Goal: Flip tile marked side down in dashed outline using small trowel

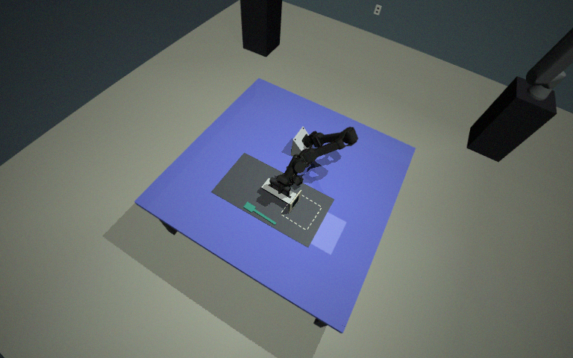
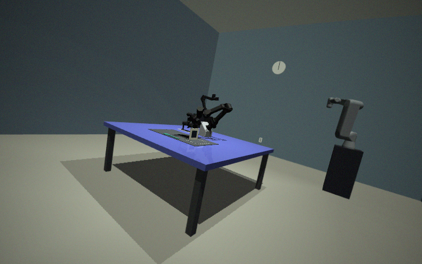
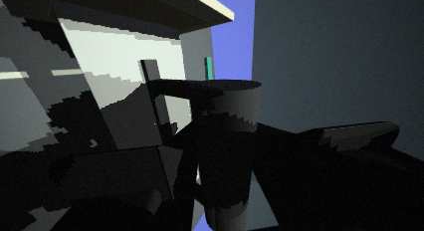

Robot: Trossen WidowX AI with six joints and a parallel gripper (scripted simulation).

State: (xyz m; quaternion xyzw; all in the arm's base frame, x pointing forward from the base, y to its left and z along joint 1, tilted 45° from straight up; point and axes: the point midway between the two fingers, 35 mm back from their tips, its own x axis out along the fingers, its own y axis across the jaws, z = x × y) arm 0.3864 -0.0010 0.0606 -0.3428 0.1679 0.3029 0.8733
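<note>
Now: the cream tile 9 cm to the left of my gripper tip, 5 cm below it and 2 cm behind it. From my gripper tip the other things lie so: green trowel: 13 cm ahead, 10 cm below, 7 cm to the right; then dark mat: 13 cm below, 5 cm to the right, 1 cm behind.
</note>
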